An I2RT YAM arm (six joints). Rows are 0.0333 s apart.
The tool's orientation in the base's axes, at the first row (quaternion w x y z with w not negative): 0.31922, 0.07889, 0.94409, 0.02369
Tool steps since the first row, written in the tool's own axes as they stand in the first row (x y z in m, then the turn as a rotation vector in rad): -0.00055, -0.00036, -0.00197, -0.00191, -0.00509, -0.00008; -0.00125, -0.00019, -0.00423, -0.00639, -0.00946, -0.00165; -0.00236, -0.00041, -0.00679, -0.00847, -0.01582, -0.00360; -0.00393, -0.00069, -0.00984, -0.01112, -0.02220, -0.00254; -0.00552, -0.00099, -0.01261, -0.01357, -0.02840, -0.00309; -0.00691, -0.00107, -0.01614, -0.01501, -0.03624, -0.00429; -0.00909, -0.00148, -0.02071, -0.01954, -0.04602, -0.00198; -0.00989, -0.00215, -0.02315, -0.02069, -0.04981, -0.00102; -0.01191, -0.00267, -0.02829, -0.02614, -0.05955, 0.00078; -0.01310, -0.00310, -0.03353, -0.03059, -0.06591, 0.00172; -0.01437, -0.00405, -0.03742, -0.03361, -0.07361, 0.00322; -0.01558, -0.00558, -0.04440, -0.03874, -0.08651, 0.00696; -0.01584, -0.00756, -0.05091, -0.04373, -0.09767, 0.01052
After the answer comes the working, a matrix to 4 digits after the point.
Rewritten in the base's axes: -0.00081, -0.00043, 0.00186, 0.00077, -0.00533, 0.00072; -0.00161, -0.00037, 0.00409, 0.00274, -0.01037, 0.00424; -0.00232, -0.00075, 0.00677, 0.00234, -0.01697, 0.00643; -0.00298, -0.00127, 0.01011, 0.00420, -0.02371, 0.00657; -0.00345, -0.00181, 0.01324, 0.00496, -0.03022, 0.00788; -0.00452, -0.00210, 0.01687, 0.00431, -0.03819, 0.00896; -0.00563, -0.00283, 0.02177, 0.00795, -0.04859, 0.00890; -0.00658, -0.00361, 0.02413, 0.00893, -0.05252, 0.00847; -0.00818, -0.00443, 0.02937, 0.01299, -0.06304, 0.00937; -0.01048, -0.00502, 0.03421, 0.01620, -0.07004, 0.01069; -0.01197, -0.00614, 0.03797, 0.01844, -0.07814, 0.01057; -0.01546, -0.00781, 0.04410, 0.02301, -0.09173, 0.00945; -0.01947, -0.00977, 0.04925, 0.02758, -0.10358, 0.00854
The tool's axes in the first row as the columns of a matrix, in the base's axes (rounded; the answer above uses it unrounded):
-0.7837, 0.1338, 0.6065
0.1641, 0.9864, -0.0056
-0.5990, 0.0951, -0.7951

